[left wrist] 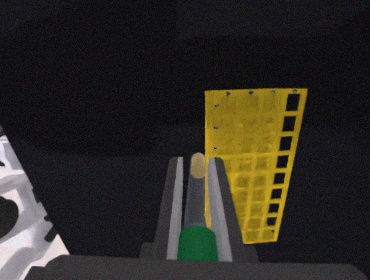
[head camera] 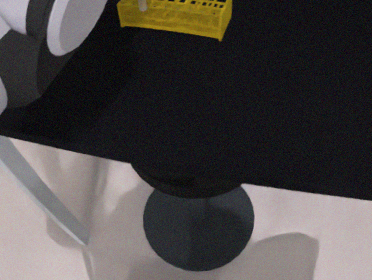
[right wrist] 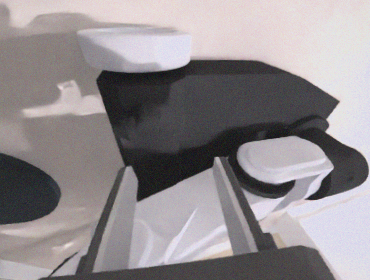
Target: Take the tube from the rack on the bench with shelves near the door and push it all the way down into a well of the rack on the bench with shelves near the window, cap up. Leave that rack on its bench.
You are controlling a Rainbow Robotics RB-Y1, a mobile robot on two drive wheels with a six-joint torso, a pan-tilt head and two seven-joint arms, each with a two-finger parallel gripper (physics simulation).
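Places are measured from the robot's base along level axes (x right, y ahead, z up), in centimetres.
Pixels of known places: left gripper, fingertip midpoint: [left wrist: 195,165]; right gripper, fingertip midpoint: [right wrist: 174,169].
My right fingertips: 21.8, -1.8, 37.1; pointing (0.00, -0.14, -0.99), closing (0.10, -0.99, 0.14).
For each thing: its middle in the pictures, then the offset to it from my right fingertips, as dx, dy, dz. "pt": a spot on its surface instead. Level surfaces: height alone.
- yellow rack, body centre: [left wrist: 242,168] [head camera: 175,8] -46.7, +68.8, +57.2
- black bench top, its level: dz +54.4
- clear tube, body centre: [left wrist: 198,191] -49.5, +61.8, +65.5
- green cap, surface spot: [left wrist: 198,243] pt -50.2, +61.2, +70.1
- round dark grey base, body centre: [head camera: 198,219] -42.2, +65.1, -35.5
- curved grey leg, surface spot: [head camera: 45,205] pt -81.5, +36.0, +5.7
A yellow rack [head camera: 172,25] [left wrist: 240,100] stands on a black bench top [head camera: 200,100] [left wrist: 100,75], at the top of the head view and right of centre in the left wrist view. My left gripper [left wrist: 195,165] is shut on a clear tube [left wrist: 196,200] [head camera: 143,5] with a green cap [left wrist: 198,243]. The cap is nearest the wrist and the rounded tip points away, toward the bench. In the left wrist view the tip appears just beside the rack's left long edge; its height above the bench is unclear. My right gripper [right wrist: 174,169] is open and empty, away from the rack.
The bench's front edge crosses the lower head view. A round dark grey base [head camera: 199,230] shows below it, with a curved grey leg [head camera: 45,205] at the left. The right wrist view shows the robot's dark body [right wrist: 210,100] and white parts beyond the fingers.
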